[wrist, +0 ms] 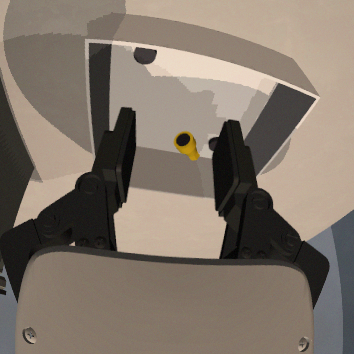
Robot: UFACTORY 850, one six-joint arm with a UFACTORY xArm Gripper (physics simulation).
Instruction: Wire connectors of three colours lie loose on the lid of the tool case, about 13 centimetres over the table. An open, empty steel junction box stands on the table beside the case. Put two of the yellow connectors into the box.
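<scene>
My gripper [177, 131] is open over the steel junction box, with a wide gap between the fingers and neither finger touching a connector. A yellow connector [186, 144] shows between the open fingers, tilted, with its dark round opening facing the camera. It lies in line with the box's floor and near wall; whether it is in the air or resting on the box cannot be told. The junction box [282, 117] stands open below, with dark side walls and a pale floor with dark round holes. The lid with the loose connectors does not show in this view.
The beige table top [315, 190] surrounds the box, with shadows to its upper left. A dark upright surface [9, 135], perhaps the tool case, stands at the left edge. A blue-grey area shows beyond the table at the lower right.
</scene>
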